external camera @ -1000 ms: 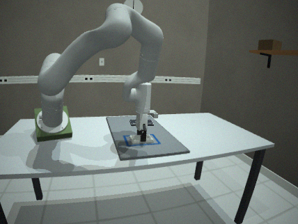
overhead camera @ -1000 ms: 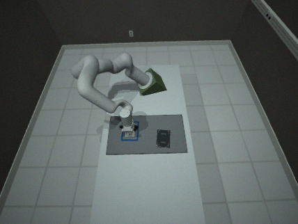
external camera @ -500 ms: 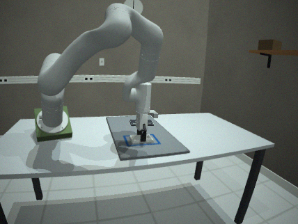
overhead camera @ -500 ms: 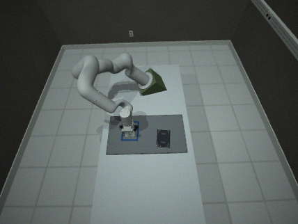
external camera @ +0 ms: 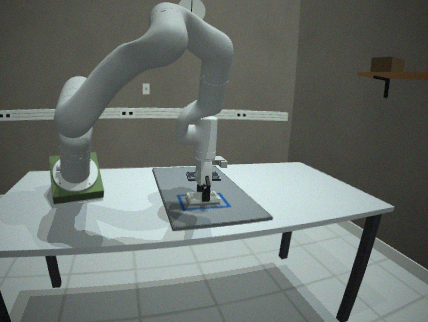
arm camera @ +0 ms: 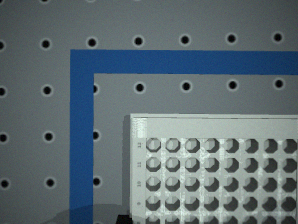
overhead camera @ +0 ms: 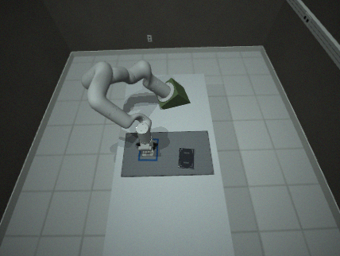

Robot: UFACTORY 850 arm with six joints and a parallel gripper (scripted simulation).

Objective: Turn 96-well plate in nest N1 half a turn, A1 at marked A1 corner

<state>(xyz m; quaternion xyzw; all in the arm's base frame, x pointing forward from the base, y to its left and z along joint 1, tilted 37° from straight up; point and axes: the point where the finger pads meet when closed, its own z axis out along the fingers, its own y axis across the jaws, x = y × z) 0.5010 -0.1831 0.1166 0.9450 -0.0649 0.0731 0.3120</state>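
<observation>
My hand is 29 cm to the right of the dark plate nest N1, 12 cm short of it and 2 cm above it. Also, from my hand: white 96-well plate 1 cm below.
</observation>
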